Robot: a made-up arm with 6 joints.
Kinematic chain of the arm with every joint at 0, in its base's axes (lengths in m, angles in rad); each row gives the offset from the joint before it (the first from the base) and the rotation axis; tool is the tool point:
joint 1: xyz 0 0 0.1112 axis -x
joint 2: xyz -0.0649 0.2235 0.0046 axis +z
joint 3: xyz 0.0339 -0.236 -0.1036 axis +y
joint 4: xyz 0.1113 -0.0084 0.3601 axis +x
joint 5: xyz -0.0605 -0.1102 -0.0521 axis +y
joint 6: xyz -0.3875 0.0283 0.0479 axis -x
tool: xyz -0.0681 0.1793 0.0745
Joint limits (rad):
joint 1: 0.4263..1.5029
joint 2: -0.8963..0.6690
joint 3: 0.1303..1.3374
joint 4: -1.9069..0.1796
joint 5: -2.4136..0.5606
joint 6: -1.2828..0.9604
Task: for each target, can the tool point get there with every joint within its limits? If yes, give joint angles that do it. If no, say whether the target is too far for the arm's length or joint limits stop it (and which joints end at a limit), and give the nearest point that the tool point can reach.
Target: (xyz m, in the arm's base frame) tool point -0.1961 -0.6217 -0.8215
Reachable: no: joint limits stop it (at a limit: joint 1, joint 3, joint 5, joint 6) | nearest point -0.1834 -0.3371 -0.2894 | short by 0.604 m
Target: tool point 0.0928 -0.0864 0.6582
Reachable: yes | joints 1.1918 -0.0515 0.2581 -1.5851 -1.8060 0.3442
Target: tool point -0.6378 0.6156 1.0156
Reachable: no: joint limits stop it (at a limit: joint 3, joint 4, joint 6) | nearest point -0.4742 0.3839 0.6753 | short by 0.443 m
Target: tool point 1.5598 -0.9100 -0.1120
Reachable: no: too far | nearest point 0.7991 -0.3344 0.0688 | short by 0.971 m
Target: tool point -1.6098 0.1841 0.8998
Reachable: no: too far | nearest point -0.7008 0.1053 0.5623 | short by 0.973 m
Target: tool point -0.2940 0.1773 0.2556
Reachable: yes | joints 0.9407 -0.2437 0.7377 -0.5823 -0.3997 0.6592
